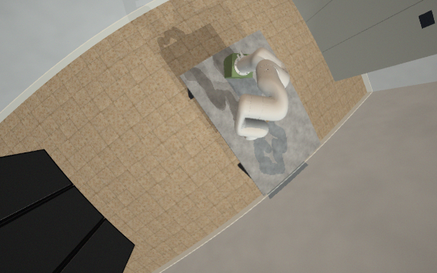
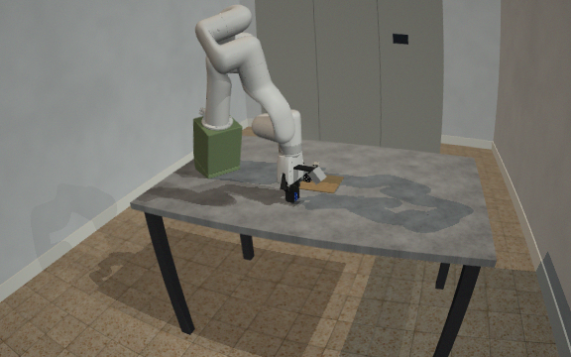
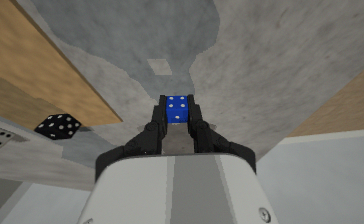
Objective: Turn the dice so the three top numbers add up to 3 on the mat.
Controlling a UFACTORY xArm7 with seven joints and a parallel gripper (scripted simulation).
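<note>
My gripper is now 16 cm to the right of the tan mat, 5 cm short of it and 2 cm above it. The rest, counted from my hand: white die 28 cm to the left, 2 cm behind, 1 cm below; then blue die 1 cm below; then black die 16 cm to the left, 1 cm below.
</note>
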